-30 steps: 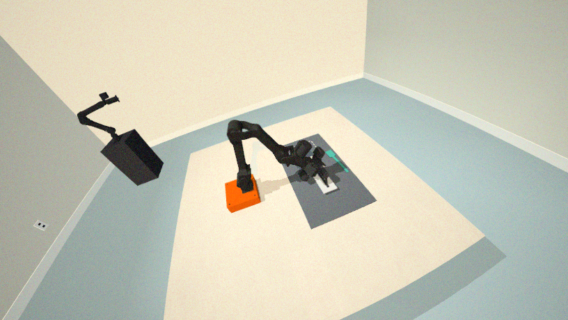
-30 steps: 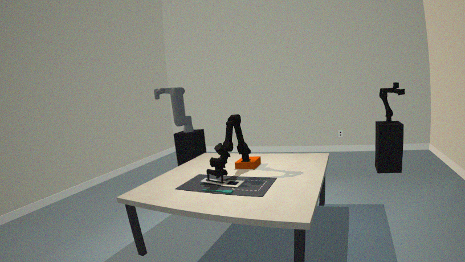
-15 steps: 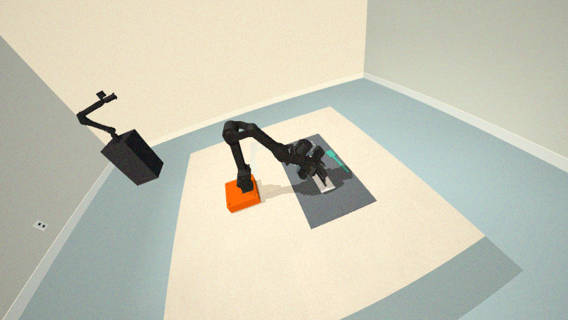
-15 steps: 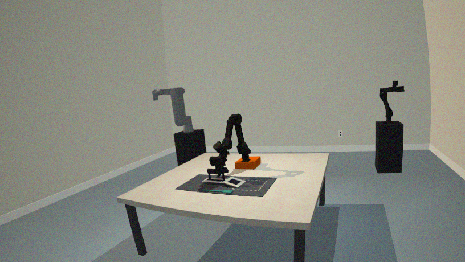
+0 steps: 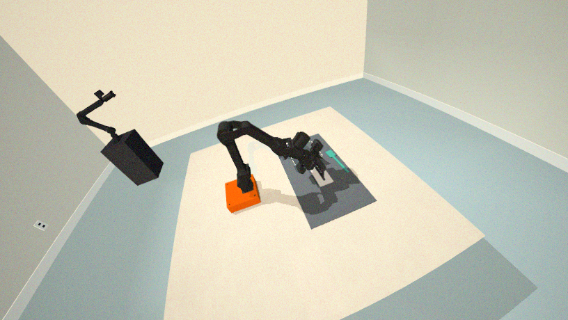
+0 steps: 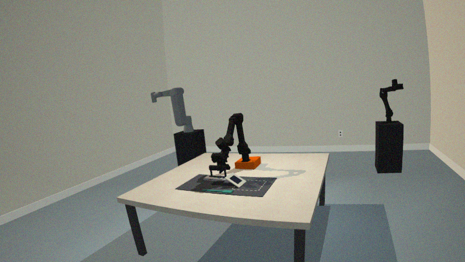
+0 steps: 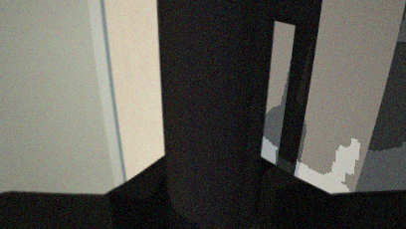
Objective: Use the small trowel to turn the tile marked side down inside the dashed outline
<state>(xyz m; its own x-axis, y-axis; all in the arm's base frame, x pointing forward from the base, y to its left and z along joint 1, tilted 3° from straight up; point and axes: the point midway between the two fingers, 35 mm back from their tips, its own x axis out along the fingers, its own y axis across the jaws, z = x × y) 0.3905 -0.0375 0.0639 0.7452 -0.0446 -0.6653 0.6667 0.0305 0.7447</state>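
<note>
Now: gripper tip 120 mm short of the teal bar, 60 mm to the right of it and 90 mm above it. Round my gripper tip: small trowel (30 mm behind, 10 mm below); grey mat (20 mm behind, 40 mm to the left, 110 mm below); tile (20 mm behind, 110 mm to the left, 60 mm below).
</note>
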